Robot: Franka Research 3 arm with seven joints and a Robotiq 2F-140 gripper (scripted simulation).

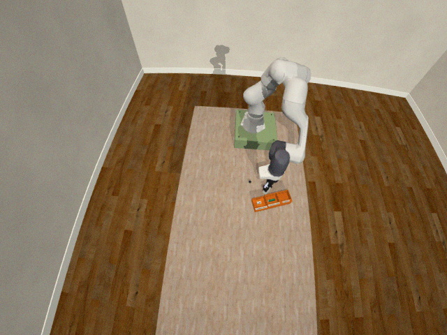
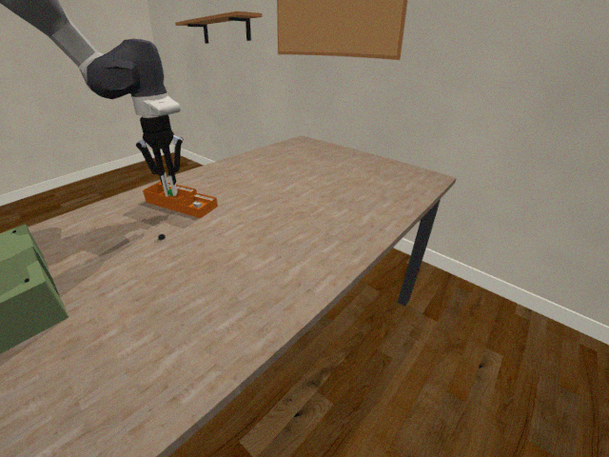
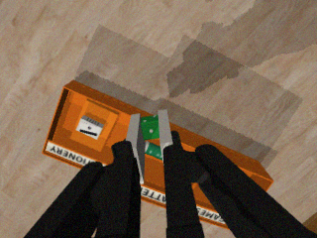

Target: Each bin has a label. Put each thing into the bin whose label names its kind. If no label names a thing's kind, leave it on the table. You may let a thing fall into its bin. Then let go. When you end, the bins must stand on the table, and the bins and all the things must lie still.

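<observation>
The labelled bins lies 80 mm below my hand, 50 mm to the left of it and 40 mm ahead of it. The rest, counted from my hand: white piece (80 mm below, 60 mm ahead, 30 mm to the right); small green cube (30 mm below); green battery (90 mm below, 50 mm to the left, 30 mm ahead).
</observation>
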